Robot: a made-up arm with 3 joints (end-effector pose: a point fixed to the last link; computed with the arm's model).
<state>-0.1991 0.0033 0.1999</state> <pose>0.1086 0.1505 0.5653 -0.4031 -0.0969 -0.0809 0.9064</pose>
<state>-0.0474 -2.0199 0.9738</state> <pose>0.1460 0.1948 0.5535 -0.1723 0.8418 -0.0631 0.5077</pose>
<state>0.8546 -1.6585 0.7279</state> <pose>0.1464 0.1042 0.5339 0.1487 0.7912 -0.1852 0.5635</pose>
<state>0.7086 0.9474 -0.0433</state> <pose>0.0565 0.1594 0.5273 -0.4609 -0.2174 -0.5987 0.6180</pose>
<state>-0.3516 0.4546 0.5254</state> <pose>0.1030 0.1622 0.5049 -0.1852 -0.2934 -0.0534 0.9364</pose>
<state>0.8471 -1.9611 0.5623</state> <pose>0.1572 0.0785 0.5181 0.1305 0.8553 -0.0386 0.4999</pose>
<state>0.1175 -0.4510 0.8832</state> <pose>0.1103 0.1797 0.5085 -0.0767 0.2533 -0.1960 0.9442</pose>
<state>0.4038 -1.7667 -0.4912</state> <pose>0.2896 0.0773 0.5004 -0.3906 0.5886 0.3641 0.6070</pose>
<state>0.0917 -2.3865 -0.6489</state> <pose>0.2925 0.1563 0.4138 -0.3566 0.5915 0.6233 0.3666</pose>
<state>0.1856 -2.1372 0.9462</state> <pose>0.1627 0.1733 0.5512 -0.0742 0.8932 -0.0683 0.4382</pose>
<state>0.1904 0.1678 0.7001</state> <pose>0.1127 0.1622 0.4983 -0.1300 -0.0471 -0.2660 0.9540</pose>
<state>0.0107 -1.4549 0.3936</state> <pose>0.1823 0.1476 0.5506 -0.3314 0.6087 0.0754 0.7169</pose>
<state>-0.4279 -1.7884 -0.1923</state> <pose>0.2525 0.2216 0.5322 -0.6170 0.4757 0.4045 0.4789</pose>
